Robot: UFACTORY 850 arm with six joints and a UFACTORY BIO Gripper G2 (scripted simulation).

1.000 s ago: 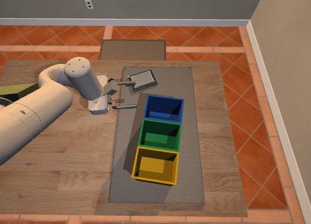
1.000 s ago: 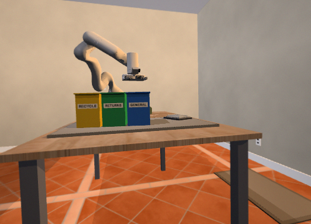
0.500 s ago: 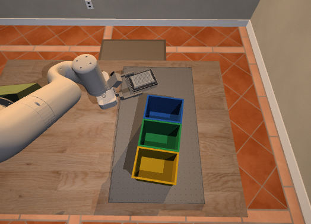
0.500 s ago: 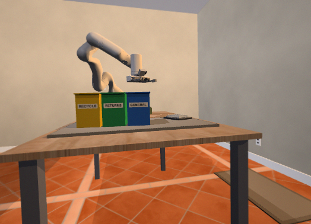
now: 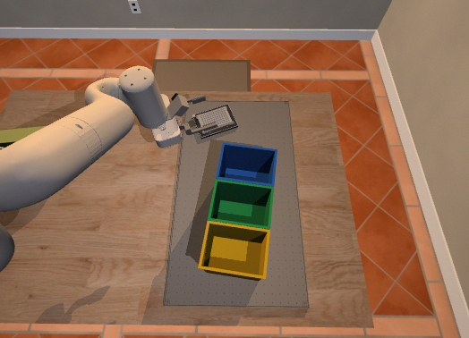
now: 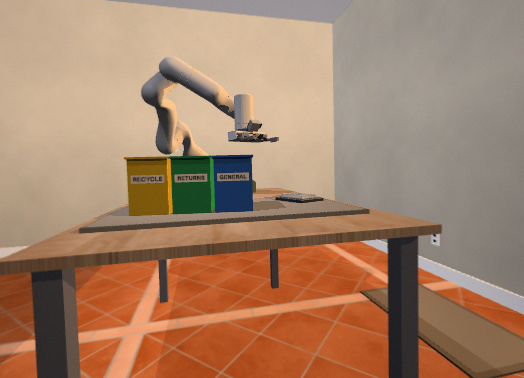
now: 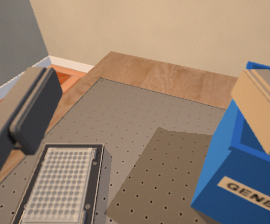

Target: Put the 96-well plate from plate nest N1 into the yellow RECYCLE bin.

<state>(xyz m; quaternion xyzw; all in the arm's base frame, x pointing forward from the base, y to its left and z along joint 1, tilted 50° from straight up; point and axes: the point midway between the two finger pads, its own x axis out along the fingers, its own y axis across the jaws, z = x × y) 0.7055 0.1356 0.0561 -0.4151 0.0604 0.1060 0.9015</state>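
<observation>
Right now the clear 96-well plate is 240 mm below my hand, 140 mm to the left of it and 30 mm ahead of it. The rest, counted from my hand: blue general bin (170 mm below, 160 mm to the right, 120 mm ahead); then grey perforated mat (260 mm below, 160 mm to the right, 80 mm ahead); then dark plate nest N1 (250 mm below, 140 mm to the left, 30 mm ahead).
</observation>
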